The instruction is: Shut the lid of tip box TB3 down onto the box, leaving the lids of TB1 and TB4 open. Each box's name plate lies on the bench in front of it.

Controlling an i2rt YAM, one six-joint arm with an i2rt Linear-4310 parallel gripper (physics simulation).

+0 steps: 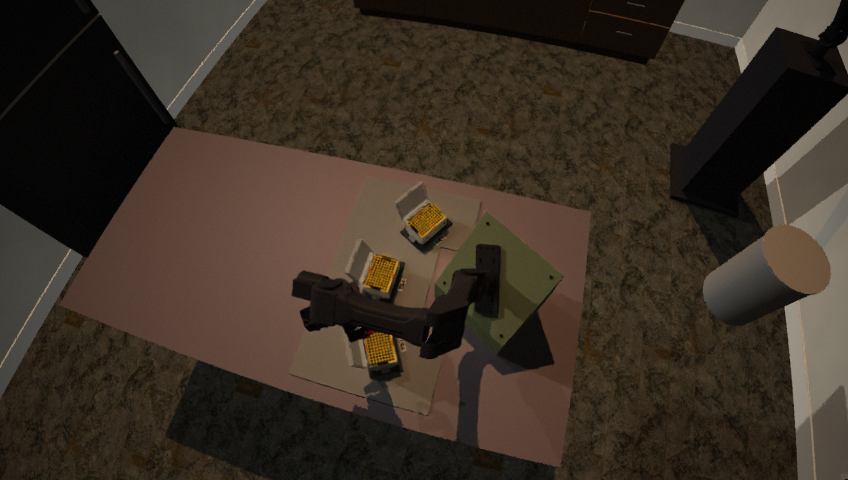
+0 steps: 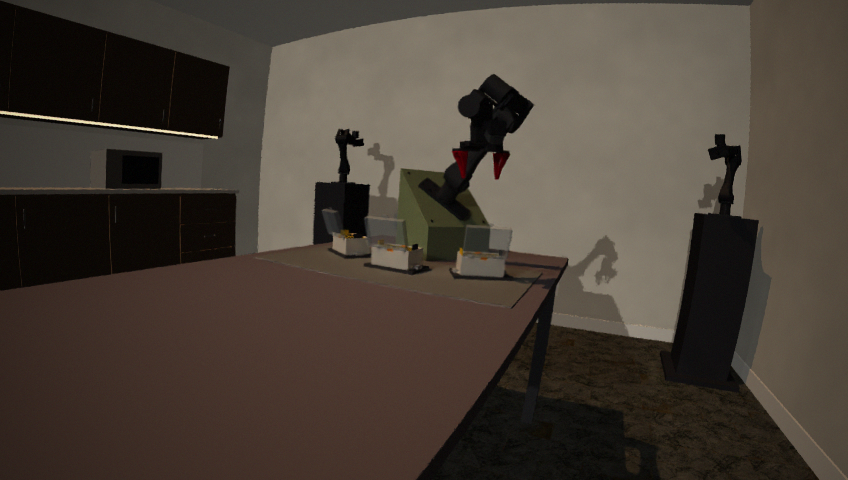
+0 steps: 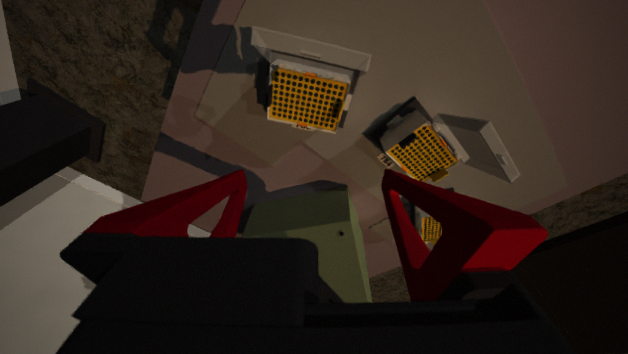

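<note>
TB3 is a white tip box with a yellow rack, nearest the bench end. Its clear lid stands open at the side away from the green block. TB4 is in the middle, lid open. TB1 is at the far end, lid open. My gripper is open and empty, high above the TB3 area, touching no box.
A green sloped block carries the arm's base beside the boxes. The boxes stand on a beige mat on the pink bench. Dark pedestals with other arms stand beyond the bench.
</note>
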